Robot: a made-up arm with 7 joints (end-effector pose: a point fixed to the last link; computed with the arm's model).
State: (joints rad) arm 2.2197 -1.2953 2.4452 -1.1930 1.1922 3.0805 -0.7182
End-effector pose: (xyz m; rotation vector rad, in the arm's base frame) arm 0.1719 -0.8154 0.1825 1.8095 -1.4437 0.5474
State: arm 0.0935 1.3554 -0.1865 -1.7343 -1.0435 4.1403 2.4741
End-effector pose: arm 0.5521 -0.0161 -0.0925 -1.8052 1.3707 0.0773
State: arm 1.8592 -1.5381 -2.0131 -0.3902 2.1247 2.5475 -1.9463
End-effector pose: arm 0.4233 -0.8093 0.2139 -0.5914 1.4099 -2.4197
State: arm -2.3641 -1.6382 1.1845 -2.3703 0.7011 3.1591 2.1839
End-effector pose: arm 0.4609 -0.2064 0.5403 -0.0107 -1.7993 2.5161
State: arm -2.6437 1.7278 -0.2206 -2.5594 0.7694 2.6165 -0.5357
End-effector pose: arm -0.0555 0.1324 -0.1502 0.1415 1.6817 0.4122
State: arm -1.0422 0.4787 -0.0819 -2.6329 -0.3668 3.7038 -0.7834
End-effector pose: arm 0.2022 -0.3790 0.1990 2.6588 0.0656 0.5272
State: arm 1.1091 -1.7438 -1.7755 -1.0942 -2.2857 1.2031 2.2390
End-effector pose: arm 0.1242 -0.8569 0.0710 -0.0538 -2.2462 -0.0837
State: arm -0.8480 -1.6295 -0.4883 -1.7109 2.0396 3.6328 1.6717
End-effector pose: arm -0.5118 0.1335 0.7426 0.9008 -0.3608 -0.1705
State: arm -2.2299 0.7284 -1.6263 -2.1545 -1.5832 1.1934 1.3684
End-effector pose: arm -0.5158 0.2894 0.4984 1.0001 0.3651 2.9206
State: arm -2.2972 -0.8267 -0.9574 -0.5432 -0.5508 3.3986 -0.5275
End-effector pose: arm 0.2552 0.4993 1.0045 -0.5747 -0.0941 -1.0492
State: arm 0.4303 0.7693 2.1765 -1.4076 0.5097 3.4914 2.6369
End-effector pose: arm 0.0392 0.4953 0.9485 -0.6417 1.1946 2.5861
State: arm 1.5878 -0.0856 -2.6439 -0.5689 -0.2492 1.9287 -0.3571
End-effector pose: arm 0.1403 -0.3116 1.2023 1.7993 -0.7803 0.9439
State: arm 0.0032 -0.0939 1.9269 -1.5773 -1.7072 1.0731 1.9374
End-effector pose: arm -0.2348 0.5870 0.7980 -1.7592 0.5289 -2.2584
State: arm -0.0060 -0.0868 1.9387 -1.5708 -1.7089 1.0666 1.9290
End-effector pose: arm -0.2326 0.5862 0.8025 -1.7717 0.5345 -2.2553
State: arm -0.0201 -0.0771 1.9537 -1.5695 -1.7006 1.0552 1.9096
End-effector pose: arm -0.2276 0.5864 0.8047 -1.8088 0.5329 -2.2608
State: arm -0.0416 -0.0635 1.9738 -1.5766 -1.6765 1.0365 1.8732
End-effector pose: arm -0.2188 0.5877 0.8029 -1.8848 0.5175 -2.2783
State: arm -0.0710 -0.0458 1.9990 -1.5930 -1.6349 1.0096 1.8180
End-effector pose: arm -0.2060 0.5899 0.7967 -2.0055 0.4833 -2.3055
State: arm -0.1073 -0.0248 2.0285 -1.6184 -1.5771 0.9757 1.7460
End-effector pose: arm -0.1901 0.5923 0.7862 2.0693 -0.4053 2.2283
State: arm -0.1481 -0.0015 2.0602 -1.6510 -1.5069 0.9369 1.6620
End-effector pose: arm -0.1721 0.5940 0.7724 2.0623 -0.2952 2.0541
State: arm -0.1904 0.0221 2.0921 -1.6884 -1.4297 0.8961 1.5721
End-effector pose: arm -0.1541 0.5942 0.7561 2.0445 -0.1775 1.8677
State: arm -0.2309 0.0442 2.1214 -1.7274 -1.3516 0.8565 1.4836
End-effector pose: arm -0.1374 0.5929 0.7388 2.0172 -0.0635 1.6834
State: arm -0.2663 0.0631 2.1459 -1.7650 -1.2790 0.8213 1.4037
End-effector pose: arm -0.1232 0.5905 0.7219 1.9842 0.0378 1.5159
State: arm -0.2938 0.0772 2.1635 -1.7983 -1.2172 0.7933 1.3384
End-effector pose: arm -0.1124 0.5877 0.7064 1.9504 0.1196 1.3772
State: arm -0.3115 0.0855 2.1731 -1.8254 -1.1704 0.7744 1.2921
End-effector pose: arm -0.1052 0.5854 0.6930 1.9207 0.1782 1.2766
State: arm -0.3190 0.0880 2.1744 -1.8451 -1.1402 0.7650 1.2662
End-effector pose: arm -0.1013 0.5842 0.6823 1.8985 0.2129 1.2166
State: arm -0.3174 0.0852 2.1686 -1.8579 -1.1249 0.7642 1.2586
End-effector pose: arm -0.1003 0.5842 0.6741 1.8846 0.2273 1.1934
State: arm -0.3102 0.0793 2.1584 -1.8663 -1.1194 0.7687 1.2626
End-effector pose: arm -0.1009 0.5851 0.6675 1.8763 0.2289 1.1938
